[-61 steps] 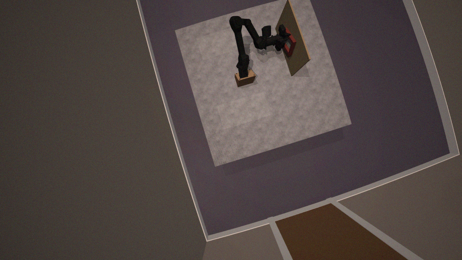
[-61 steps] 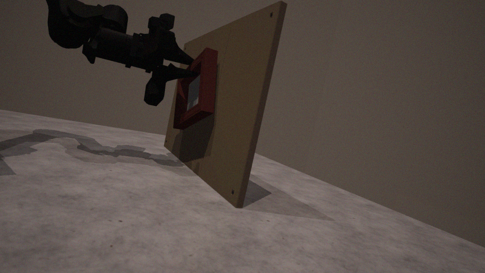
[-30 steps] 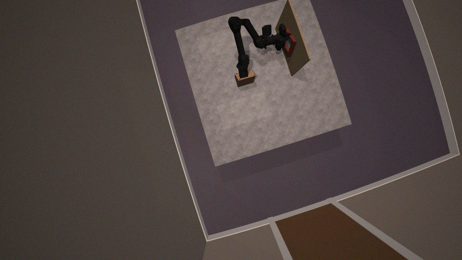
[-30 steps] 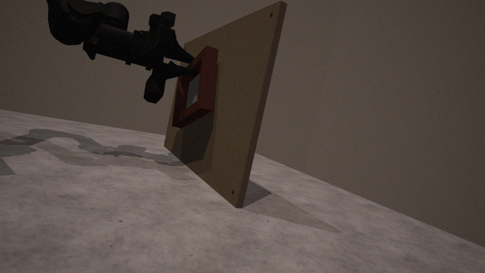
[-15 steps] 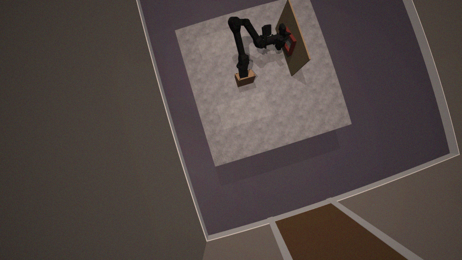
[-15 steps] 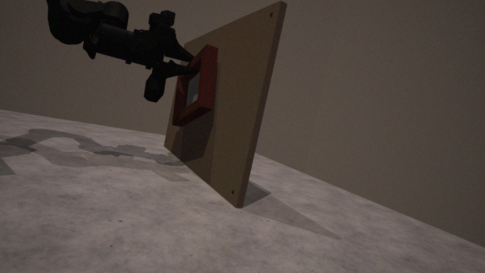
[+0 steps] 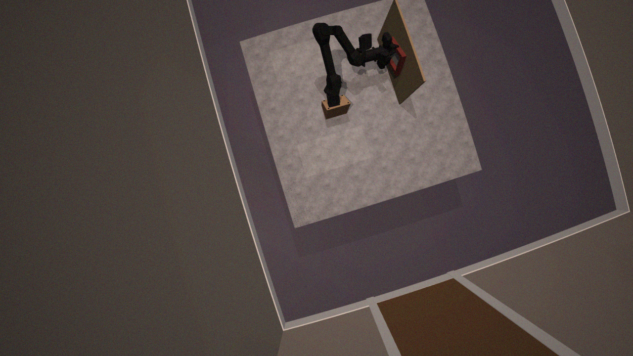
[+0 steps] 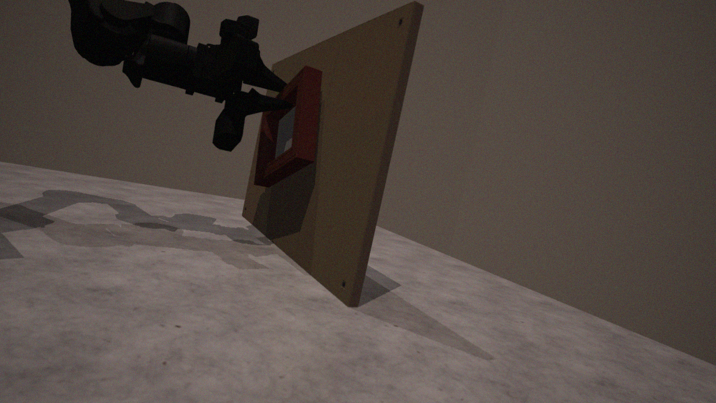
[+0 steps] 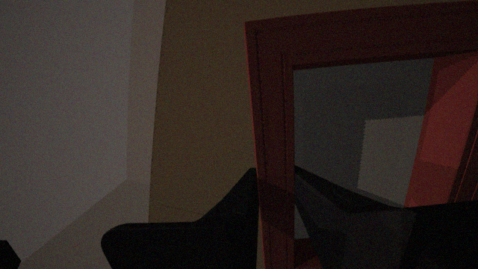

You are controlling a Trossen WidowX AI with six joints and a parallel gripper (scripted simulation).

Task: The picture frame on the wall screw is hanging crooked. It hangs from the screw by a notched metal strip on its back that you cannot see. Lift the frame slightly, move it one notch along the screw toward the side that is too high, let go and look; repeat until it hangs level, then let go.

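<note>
My gripper tip is now 20 mm to the left of the red picture frame and 50 mm above it. From my gripper tip the other things lie so: tan wall board 20 mm ahead, 10 mm to the right, 70 mm below.
</note>
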